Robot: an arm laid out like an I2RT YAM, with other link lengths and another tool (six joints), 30 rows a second.
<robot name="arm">
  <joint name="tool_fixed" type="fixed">
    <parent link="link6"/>
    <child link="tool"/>
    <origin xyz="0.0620 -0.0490 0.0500" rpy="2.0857 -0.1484 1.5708"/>
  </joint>
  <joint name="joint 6" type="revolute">
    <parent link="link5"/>
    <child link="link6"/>
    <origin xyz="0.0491 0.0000 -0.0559"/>
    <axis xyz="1 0 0"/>
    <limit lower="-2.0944" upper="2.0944"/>
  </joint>
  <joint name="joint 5" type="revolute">
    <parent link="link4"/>
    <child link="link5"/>
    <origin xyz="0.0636 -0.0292 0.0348"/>
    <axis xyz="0 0 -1"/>
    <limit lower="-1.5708" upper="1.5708"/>
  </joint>
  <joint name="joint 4" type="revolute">
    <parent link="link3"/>
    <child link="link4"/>
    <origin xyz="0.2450 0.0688 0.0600"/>
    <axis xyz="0 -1 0"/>
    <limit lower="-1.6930" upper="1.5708"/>
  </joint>
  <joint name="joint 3" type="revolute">
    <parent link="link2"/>
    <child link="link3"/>
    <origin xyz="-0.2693 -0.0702 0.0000"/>
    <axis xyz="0 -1 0"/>
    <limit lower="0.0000" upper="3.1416"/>
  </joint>
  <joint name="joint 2" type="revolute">
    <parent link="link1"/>
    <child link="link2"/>
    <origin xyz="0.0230 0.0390 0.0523"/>
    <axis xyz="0 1 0"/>
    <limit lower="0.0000" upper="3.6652"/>
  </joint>
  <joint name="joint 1" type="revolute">
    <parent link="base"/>
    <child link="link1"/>
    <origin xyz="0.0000 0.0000 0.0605"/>
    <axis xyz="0 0 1"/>
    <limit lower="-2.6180" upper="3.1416"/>
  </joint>
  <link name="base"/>
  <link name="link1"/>
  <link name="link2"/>
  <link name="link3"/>
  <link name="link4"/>
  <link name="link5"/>
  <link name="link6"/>
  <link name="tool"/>
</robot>
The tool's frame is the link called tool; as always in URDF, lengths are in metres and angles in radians.
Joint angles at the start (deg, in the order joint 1, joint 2, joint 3, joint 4, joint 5, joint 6):
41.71, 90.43, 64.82, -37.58, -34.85, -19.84
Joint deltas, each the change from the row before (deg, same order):
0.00, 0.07, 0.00, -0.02, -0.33, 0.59
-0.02, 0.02, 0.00, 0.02, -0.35, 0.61
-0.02, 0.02, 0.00, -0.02, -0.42, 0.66
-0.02, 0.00, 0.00, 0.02, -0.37, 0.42
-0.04, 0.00, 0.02, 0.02, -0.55, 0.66
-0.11, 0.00, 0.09, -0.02, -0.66, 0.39
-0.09, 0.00, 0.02, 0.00, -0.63, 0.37
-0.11, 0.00, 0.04, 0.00, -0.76, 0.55
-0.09, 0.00, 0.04, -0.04, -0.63, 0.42
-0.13, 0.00, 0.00, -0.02, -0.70, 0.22
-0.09, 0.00, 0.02, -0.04, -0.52, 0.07
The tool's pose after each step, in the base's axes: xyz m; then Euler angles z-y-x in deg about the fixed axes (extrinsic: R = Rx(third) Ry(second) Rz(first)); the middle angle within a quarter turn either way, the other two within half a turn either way. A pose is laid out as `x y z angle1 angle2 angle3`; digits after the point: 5 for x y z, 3 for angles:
0.25695 0.29341 0.19575 -154.938 -20.474 -163.924
0.25687 0.29330 0.19539 -154.437 -20.983 -163.581
0.25663 0.29318 0.19495 -153.896 -21.592 -163.208
0.25640 0.29324 0.19487 -153.580 -22.016 -162.881
0.25614 0.29327 0.19484 -153.064 -22.651 -162.374
0.25607 0.29343 0.19546 -152.768 -23.202 -161.823
0.25578 0.29353 0.19569 -152.487 -23.764 -161.328
0.25552 0.29360 0.19598 -152.045 -24.475 -160.693
0.25522 0.29365 0.19621 -151.700 -25.071 -160.190
0.25488 0.29369 0.19647 -151.516 -25.631 -159.690
0.25457 0.29383 0.19683 -151.473 -26.011 -159.346

